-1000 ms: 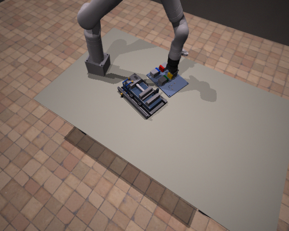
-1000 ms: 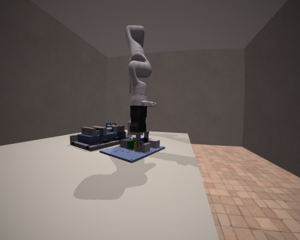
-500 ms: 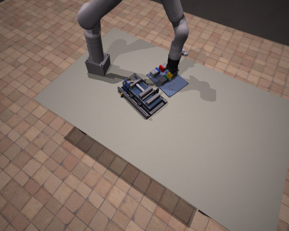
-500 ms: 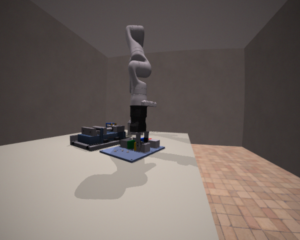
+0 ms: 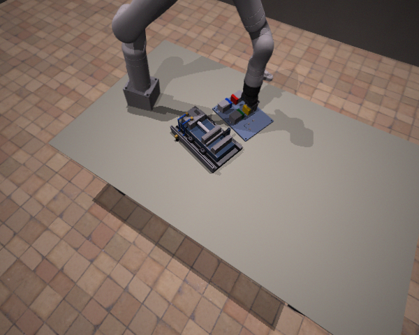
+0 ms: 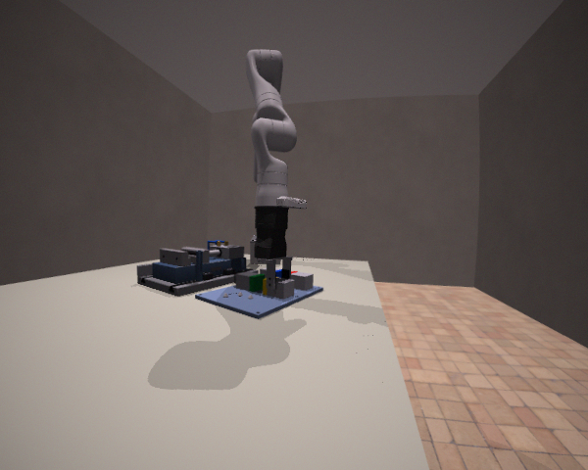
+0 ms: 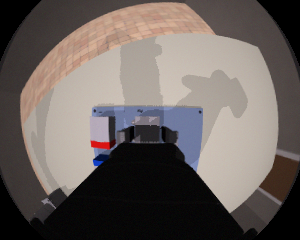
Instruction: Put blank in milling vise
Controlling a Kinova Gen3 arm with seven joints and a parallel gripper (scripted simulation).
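My hand is 20 mm above the yellow-ended blank. Round my hand: green-ended blank: 90 mm to the right, 20 mm below, 20 mm behind; red-ended blank: 90 mm behind, 20 mm below, 10 mm to the left; blue plate: 50 mm to the right, 40 mm below, 10 mm behind.
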